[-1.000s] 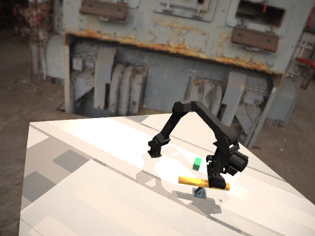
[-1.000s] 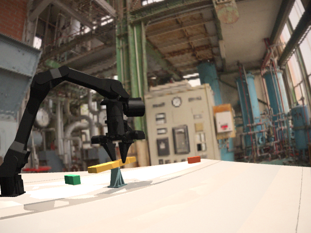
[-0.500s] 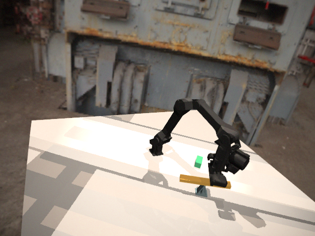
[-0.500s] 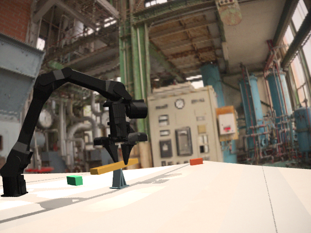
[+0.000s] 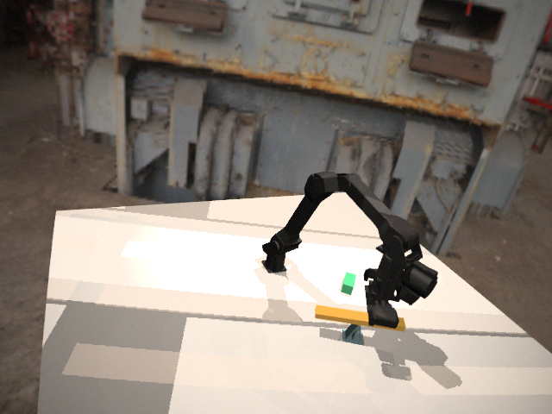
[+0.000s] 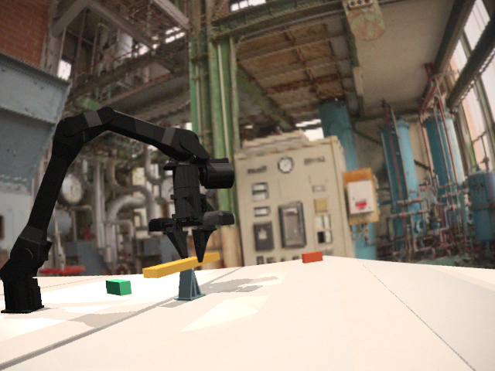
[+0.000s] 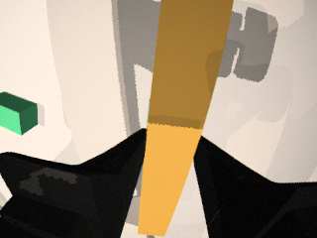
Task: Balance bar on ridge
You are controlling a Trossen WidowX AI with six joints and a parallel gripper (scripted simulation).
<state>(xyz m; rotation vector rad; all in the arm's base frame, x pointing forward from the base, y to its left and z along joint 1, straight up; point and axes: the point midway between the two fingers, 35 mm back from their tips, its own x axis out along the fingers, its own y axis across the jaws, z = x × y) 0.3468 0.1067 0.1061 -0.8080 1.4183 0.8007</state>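
The bar lies 10 mm behind my gripper tip and 20 mm to the right of it. Also, from my gripper tip: green block (190 mm behind, 80 mm to the left, 60 mm below); red block (390 mm ahead, 390 mm to the left, 60 mm below).
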